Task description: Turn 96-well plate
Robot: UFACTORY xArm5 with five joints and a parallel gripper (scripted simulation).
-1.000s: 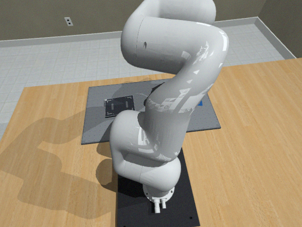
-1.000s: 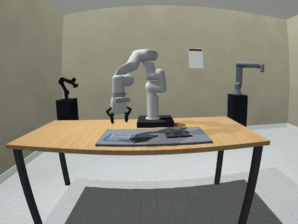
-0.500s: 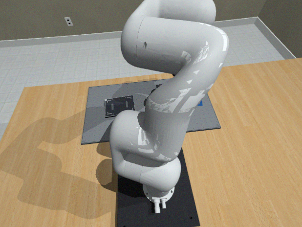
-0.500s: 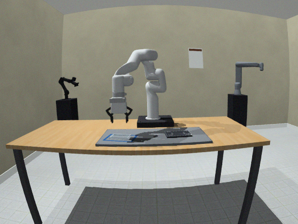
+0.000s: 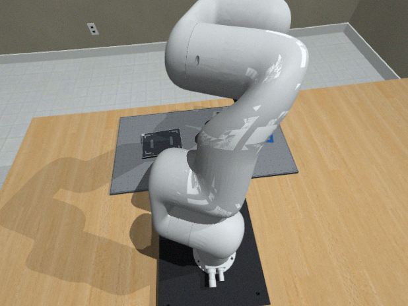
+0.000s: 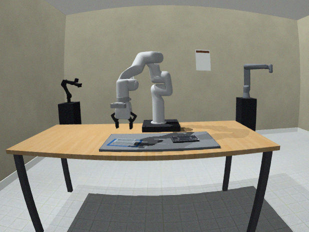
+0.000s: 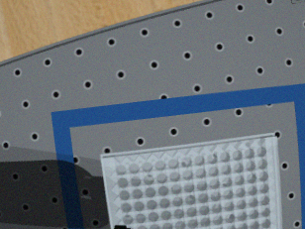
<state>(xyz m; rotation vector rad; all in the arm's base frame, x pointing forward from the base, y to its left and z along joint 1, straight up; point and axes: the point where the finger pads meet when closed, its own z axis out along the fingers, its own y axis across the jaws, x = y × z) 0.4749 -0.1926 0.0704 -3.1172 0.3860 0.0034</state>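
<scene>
The white 96-well plate lies 90 mm below my hand. Round my hand: plate nest: 50 mm behind, 370 mm to the left, 90 mm below; then A1 label: 10 mm behind, 450 mm to the left, 90 mm below.
</scene>
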